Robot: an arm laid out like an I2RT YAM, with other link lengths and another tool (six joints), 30 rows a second.
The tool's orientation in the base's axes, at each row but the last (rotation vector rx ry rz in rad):
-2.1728, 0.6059, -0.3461
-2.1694, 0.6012, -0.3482
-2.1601, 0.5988, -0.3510
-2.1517, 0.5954, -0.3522
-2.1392, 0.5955, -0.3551
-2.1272, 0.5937, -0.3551
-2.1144, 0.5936, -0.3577
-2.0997, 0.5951, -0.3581
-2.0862, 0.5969, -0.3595
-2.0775, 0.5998, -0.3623
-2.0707, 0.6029, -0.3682
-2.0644, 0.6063, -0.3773
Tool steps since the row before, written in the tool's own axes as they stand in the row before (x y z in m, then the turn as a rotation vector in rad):
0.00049, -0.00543, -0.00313, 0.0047, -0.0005, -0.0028
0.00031, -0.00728, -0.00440, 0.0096, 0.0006, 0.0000
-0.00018, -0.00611, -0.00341, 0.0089, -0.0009, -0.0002
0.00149, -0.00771, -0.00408, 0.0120, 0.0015, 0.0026
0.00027, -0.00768, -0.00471, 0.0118, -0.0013, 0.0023
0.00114, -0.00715, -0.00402, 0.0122, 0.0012, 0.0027
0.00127, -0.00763, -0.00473, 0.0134, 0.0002, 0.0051
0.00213, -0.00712, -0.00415, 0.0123, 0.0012, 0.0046
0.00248, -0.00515, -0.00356, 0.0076, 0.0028, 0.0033
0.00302, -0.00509, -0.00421, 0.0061, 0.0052, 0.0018
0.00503, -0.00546, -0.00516, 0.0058, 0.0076, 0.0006
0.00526, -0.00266, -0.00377, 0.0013, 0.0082, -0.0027
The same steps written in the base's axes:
0.00068, 0.00060, 0.00622, 0.0029, -0.0041, 0.0023
0.00050, 0.00084, 0.00846, 0.0079, -0.0054, -0.0001
0.00013, 0.00107, 0.00692, 0.0077, -0.0044, 0.0012
0.00168, 0.00051, 0.00867, 0.0109, -0.0054, -0.0023
0.00031, 0.00063, 0.00899, 0.0114, -0.0041, 0.0002
0.00117, 0.00026, 0.00819, 0.0112, -0.0053, -0.0021
0.00105, -0.00015, 0.00900, 0.0136, -0.0038, -0.0026
0.00186, -0.00058, 0.00829, 0.0121, -0.0040, -0.0032
0.00185, -0.00140, 0.00632, 0.0072, -0.0031, -0.0039
0.00196, -0.00222, 0.00663, 0.0045, -0.0045, -0.0052
0.00324, -0.00386, 0.00750, 0.0030, -0.0063, -0.0066
0.00327, -0.00434, 0.00441, -0.0025, -0.0063, -0.0055

